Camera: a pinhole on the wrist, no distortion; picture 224 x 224 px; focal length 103.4 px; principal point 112.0 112.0 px. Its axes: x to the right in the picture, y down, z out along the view. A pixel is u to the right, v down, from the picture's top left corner.
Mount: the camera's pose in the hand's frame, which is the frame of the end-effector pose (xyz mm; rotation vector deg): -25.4 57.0 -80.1 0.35 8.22 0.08
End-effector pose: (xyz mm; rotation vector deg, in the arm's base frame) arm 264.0 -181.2 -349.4 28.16 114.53 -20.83
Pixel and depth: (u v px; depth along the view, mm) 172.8 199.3 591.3
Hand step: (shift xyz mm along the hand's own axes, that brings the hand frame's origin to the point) 402.8 553.3 458.5
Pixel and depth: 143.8 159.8 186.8
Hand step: 58.1 142.3 97.1
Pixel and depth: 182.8 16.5 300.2
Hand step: 221.2 -221.7 185.9
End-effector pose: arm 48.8 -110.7 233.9 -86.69 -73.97 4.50
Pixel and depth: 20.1 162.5 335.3
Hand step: -272.6 218.2 295.4
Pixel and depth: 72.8 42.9 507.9
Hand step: -143.0 -285.8 448.0
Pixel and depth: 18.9 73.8 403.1
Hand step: -326.8 -95.0 369.8
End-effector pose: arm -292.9 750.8 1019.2 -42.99 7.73 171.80
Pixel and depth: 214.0 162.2 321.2
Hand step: 334.0 211.6 193.5
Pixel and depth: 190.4 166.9 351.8
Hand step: 288.7 242.2 231.1
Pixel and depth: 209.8 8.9 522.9
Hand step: 539.4 -466.6 363.5
